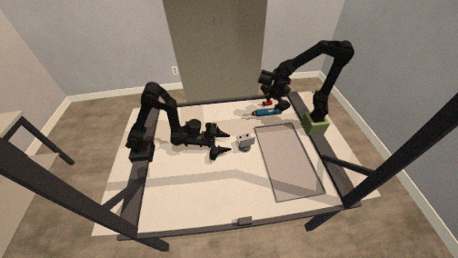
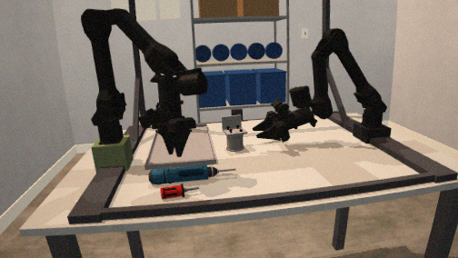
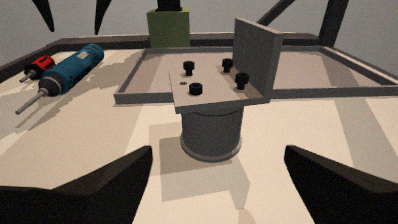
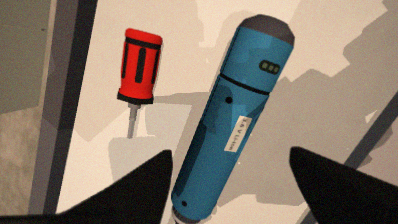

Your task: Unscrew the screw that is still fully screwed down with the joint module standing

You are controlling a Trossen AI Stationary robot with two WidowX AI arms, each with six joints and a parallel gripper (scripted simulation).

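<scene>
Right now the joint module is 100 mm to the right of my left hand, 30 mm below it and 10 mm behind it. Round my left hand: red-handled hand screwdriver 300 mm to the right, 290 mm ahead, 50 mm below; then shallow grey tray 290 mm to the right, 110 mm behind, 60 mm below; then grey L-shaped bracket 100 mm to the right, 10 mm behind, 10 mm above.
</scene>
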